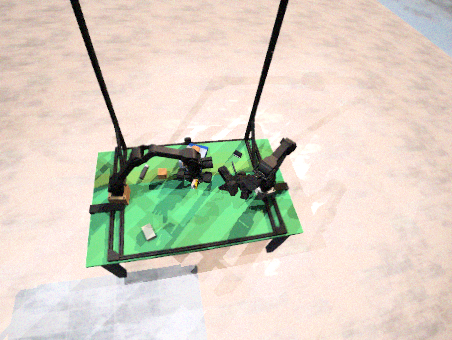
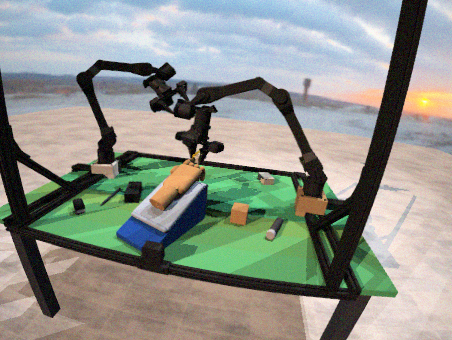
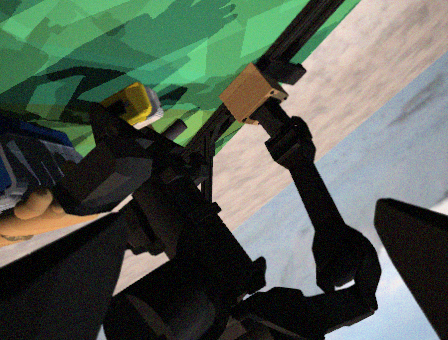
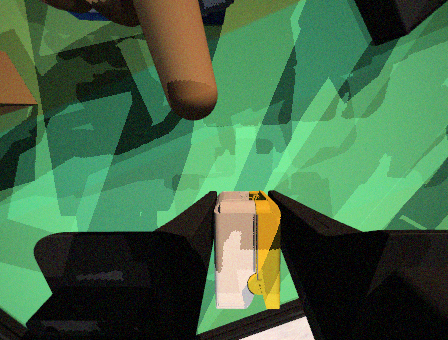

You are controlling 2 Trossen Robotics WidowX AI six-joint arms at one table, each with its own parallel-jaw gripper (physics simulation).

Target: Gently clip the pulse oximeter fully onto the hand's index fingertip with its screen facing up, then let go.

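Pixels of known places: left gripper, fingertip midpoint: [image 1: 222,184] [image 3: 251,218]; right gripper, fingertip midpoint: [image 1: 196,183] [image 2: 195,162] [image 3: 103,108] [image 4: 242,197]; left arm's base at its link origin: [image 1: 264,186] [image 2: 106,161]; right arm's base at its link origin: [image 1: 117,191] [image 2: 312,193] [image 3: 264,108].
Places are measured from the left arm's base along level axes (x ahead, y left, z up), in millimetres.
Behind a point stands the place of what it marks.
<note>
The pulse oximeter [image 4: 247,249] @[x 418, y -126, z 99 mm] [image 1: 194,183] @[x 426, y -112, z 104 mm] [image 2: 194,155] @[x 403, y -133, z 94 mm] [image 3: 134,102] @[x 417, y -96, z 93 mm], one half white and one half yellow, is gripped by its two sides in my right gripper [image 4: 242,197] @[x 410, y -132, z 65 mm] [image 1: 194,182] @[x 410, y -132, z 65 mm] [image 2: 195,156] @[x 410, y -132, z 65 mm]. The tan hand [image 2: 182,179] @[x 379, y -336, z 82 mm] lies on a blue wedge with a grey top [image 2: 167,222] @[x 351, y -448, z 4 mm] [image 1: 200,148] @[x 276, y -418, z -2 mm]. Its index finger [image 4: 179,61] points toward the oximeter; the fingertip [image 4: 192,101] is ahead of the clip and a little to the left, apart from it. My left gripper [image 2: 170,96] [image 1: 225,180] @[x 333, y 23, z 251 mm] is open and empty, raised beside the right arm's wrist.
An orange cube [image 1: 162,173] @[x 566, y -309, z -9 mm] [image 2: 239,213] @[x 559, y -349, z -19 mm], a dark cylinder [image 1: 144,171] @[x 667, y -380, z -37 mm] [image 2: 274,228] @[x 660, y -406, z -33 mm], a pale block [image 1: 148,232] @[x 738, y 23, z -29 mm] [image 2: 266,177] @[x 732, y -9, z -29 mm], a black box [image 2: 133,191] [image 1: 237,154] and a pen [image 2: 110,196] @[x 104, y -224, z -51 mm] lie on the green table. Black frame rails and posts [image 2: 370,175] @[x 742, y -620, z 231 mm] surround it.
</note>
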